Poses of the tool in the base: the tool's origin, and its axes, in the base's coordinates. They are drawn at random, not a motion.
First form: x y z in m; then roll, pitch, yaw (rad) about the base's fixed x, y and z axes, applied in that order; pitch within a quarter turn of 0, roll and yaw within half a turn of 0.
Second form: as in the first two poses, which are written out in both.
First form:
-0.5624, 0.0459, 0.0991, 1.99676, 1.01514, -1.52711
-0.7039, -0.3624, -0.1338, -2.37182, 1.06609, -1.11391
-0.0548, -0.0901, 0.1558, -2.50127, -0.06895, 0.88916
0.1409, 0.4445, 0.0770, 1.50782, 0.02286, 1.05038
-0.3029, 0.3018, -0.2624, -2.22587, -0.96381, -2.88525
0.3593, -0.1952, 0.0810, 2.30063, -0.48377, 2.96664
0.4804, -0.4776, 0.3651, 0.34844, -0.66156, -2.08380
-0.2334, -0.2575, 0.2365, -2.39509, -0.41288, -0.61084
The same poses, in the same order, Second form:
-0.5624, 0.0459, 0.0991, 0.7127, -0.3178, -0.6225, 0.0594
-0.7039, -0.3624, -0.1338, -0.5768, 0.5839, 0.2289, 0.5235
-0.0548, -0.0901, 0.1558, -0.8517, -0.4178, 0.1057, 0.2980
0.1409, 0.4445, 0.0770, 0.5880, 0.3504, 0.3587, 0.6346
-0.3029, 0.3018, -0.2624, 0.3048, -0.7621, 0.4416, 0.3623
0.3593, -0.1952, 0.0810, -0.1748, -0.8744, -0.4139, 0.1832
0.4804, -0.4776, 0.3651, -0.1934, -0.3029, -0.7758, 0.5186
-0.2334, -0.2575, 0.2365, -0.8917, 0.2028, -0.2893, 0.2830

